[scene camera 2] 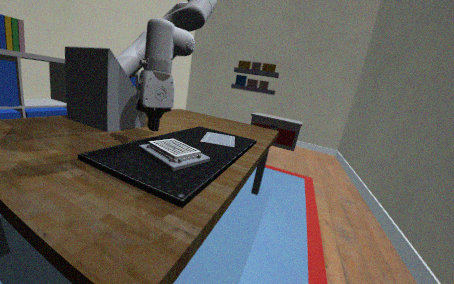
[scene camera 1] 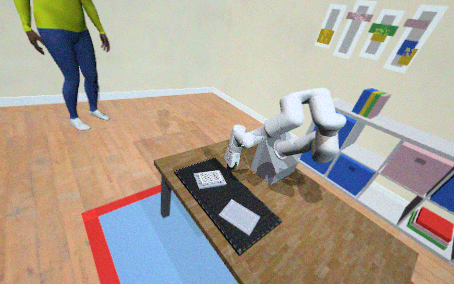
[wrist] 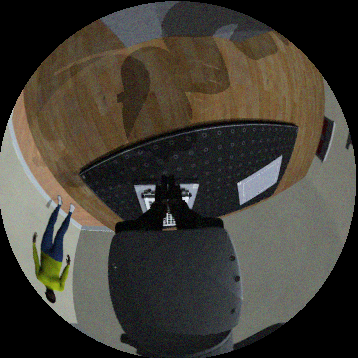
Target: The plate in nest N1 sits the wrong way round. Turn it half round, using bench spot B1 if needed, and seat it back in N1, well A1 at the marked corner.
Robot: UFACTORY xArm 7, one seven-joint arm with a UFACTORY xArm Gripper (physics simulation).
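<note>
The white gridded plate [scene camera 1: 210, 177] [scene camera 2: 175, 147] [wrist: 170, 219] lies on the grey nest N1 [scene camera 2: 194, 162] [wrist: 195, 187]. It looks level in scene camera 2. The A1 mark and the plate's marked corner are too small or hidden to read. Bench spot B1 [scene camera 1: 240, 217] [scene camera 2: 218, 139] [wrist: 260, 180] is a pale flat rectangle with no plate on it. My gripper [scene camera 1: 232, 165] [scene camera 2: 154, 127] [wrist: 166, 182] is shut and empty, raised on the arm-base side of the nest and apart from the plate. In the wrist view its fingers hide the middle of the nest and much of the plate.
The nest and B1 are on a black perforated board [scene camera 1: 265, 222] [scene camera 2: 125, 165] [wrist: 215, 150] on the wooden table [scene camera 1: 320, 235] [scene camera 2: 90, 200] [wrist: 95, 110]. The grey arm base [scene camera 1: 272, 162] [scene camera 2: 87, 87] stands behind the board. A person [scene camera 1: 70, 55] [wrist: 51, 260] stands beyond the table.
</note>
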